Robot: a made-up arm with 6 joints. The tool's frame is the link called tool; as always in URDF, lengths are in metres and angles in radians. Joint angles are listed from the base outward.
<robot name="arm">
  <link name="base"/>
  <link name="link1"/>
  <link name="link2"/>
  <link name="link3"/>
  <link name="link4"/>
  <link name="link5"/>
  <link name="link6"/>
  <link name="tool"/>
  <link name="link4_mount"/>
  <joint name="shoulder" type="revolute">
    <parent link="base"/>
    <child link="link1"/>
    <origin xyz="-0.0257 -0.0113 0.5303"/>
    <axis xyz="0 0 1"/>
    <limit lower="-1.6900" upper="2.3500"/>
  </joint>
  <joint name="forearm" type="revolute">
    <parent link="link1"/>
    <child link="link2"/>
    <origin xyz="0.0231 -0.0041 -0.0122"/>
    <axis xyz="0 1 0"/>
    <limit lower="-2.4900" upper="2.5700"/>
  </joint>
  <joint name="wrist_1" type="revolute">
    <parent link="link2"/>
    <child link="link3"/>
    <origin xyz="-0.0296 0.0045 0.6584"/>
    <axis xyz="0 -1 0"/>
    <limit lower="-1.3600" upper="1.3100"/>
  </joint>
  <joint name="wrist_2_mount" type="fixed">
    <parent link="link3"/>
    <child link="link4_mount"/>
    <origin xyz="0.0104 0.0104 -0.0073"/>
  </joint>
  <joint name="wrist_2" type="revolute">
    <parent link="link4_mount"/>
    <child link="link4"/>
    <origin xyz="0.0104 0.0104 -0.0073"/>
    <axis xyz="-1 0 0"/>
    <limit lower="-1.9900" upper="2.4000"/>
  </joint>
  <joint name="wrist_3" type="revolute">
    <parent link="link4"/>
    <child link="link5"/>
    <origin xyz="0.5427 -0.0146 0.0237"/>
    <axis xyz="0 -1 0"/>
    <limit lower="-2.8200" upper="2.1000"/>
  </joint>
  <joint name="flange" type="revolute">
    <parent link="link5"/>
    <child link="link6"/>
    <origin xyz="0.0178 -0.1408 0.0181"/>
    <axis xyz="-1 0 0"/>
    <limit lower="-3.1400" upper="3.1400"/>
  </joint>
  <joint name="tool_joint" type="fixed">
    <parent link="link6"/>
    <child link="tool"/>
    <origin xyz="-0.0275 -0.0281 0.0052" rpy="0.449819 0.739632 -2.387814"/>
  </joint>
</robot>
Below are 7 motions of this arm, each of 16 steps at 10 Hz.
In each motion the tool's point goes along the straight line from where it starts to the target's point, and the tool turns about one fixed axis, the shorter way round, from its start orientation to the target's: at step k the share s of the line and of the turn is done. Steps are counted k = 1, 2, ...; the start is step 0. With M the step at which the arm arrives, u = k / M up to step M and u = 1 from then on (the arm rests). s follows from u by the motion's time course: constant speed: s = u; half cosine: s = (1 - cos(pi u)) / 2; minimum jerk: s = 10 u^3 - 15 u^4 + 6 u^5.
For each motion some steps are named. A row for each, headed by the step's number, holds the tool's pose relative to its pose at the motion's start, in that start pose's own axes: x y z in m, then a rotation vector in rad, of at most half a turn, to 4 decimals.
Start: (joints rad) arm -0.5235 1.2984 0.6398 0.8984 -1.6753 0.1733
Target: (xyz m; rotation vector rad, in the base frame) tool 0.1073 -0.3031 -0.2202 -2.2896 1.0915 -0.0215
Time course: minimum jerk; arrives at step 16
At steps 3, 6, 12, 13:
3: -0.0393 -0.0204 -0.0369 -0.0060 -0.0608 0.0579
6: -0.2220 -0.1149 -0.2081 -0.0339 -0.3429 0.3268
12: -0.7231 -0.3744 -0.6777 -0.1105 -1.1169 1.0646
13: -0.7672 -0.3973 -0.7191 -0.1172 -1.1851 1.1297

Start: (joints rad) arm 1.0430 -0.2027 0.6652 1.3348 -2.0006 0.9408
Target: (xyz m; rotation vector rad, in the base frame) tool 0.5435 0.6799 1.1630 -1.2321 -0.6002 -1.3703
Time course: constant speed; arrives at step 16
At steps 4, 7, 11, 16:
4: -0.2225 0.0205 0.0729 -0.1132 -0.0190 0.1850
7: -0.3894 0.0358 0.1277 -0.1982 -0.0333 0.3237
11: -0.6119 0.0563 0.2006 -0.3114 -0.0524 0.5086
16: -0.8900 0.0819 0.2918 -0.4530 -0.0762 0.7398

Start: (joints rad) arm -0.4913 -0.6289 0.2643 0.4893 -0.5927 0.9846
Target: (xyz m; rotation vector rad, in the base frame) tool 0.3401 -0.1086 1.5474 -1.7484 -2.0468 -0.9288
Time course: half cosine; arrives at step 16
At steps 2, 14, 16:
2: -0.0190 0.0016 -0.0053 0.0183 -0.0325 0.0426
14: -0.4812 0.0400 -0.1330 0.4636 -0.8205 1.0770
16: -0.5003 0.0416 -0.1383 0.4820 -0.8530 1.1196

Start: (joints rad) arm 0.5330 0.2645 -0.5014 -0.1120 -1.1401 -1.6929
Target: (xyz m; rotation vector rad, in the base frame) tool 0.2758 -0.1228 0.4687 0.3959 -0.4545 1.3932
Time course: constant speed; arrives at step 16
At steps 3, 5, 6, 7, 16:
3: -0.0441 0.0746 -0.0273 -0.0795 0.0489 -0.1295
5: -0.0736 0.1244 -0.0455 -0.1325 0.0815 -0.2158
6: -0.0883 0.1493 -0.0546 -0.1590 0.0978 -0.2590
7: -0.1030 0.1741 -0.0637 -0.1855 0.1140 -0.3021
16: -0.2354 0.3980 -0.1455 -0.4239 0.2607 -0.6905

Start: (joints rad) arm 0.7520 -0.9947 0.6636 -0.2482 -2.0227 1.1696
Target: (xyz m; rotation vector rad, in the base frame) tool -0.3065 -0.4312 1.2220 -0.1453 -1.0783 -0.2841
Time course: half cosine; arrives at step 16
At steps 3, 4, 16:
3: -0.0111 -0.0104 -0.0146 -0.0249 -0.0280 0.0642
4: -0.0192 -0.0180 -0.0255 -0.0432 -0.0486 0.1116
16: -0.1312 -0.1229 -0.1738 -0.2953 -0.3318 0.7618

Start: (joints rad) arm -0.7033 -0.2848 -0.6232 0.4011 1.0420 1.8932
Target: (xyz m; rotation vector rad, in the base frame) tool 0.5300 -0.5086 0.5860 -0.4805 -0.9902 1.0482
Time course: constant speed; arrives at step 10
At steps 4, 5, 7, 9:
4: -0.2138 -0.1147 0.0546 0.6452 0.4799 0.4464
5: -0.2673 -0.1433 0.0683 0.8065 0.5998 0.5580
7: -0.3742 -0.2007 0.0956 1.1292 0.8398 0.7812
9: -0.4811 -0.2580 0.1230 1.4518 1.0797 1.0044

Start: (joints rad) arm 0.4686 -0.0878 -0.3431 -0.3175 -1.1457 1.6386
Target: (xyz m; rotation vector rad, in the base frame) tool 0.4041 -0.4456 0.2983 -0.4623 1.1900 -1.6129
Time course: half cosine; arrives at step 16
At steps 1, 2, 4, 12, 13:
1: -0.0004 -0.0035 -0.0079 -0.0084 0.0125 -0.0076
2: -0.0015 -0.0139 -0.0313 -0.0332 0.0494 -0.0300
4: -0.0057 -0.0534 -0.1203 -0.1277 0.1900 -0.1155
12: -0.0335 -0.3113 -0.7012 -0.7443 1.1073 -0.6733
13: -0.0359 -0.3340 -0.7522 -0.7986 1.1880 -0.7224

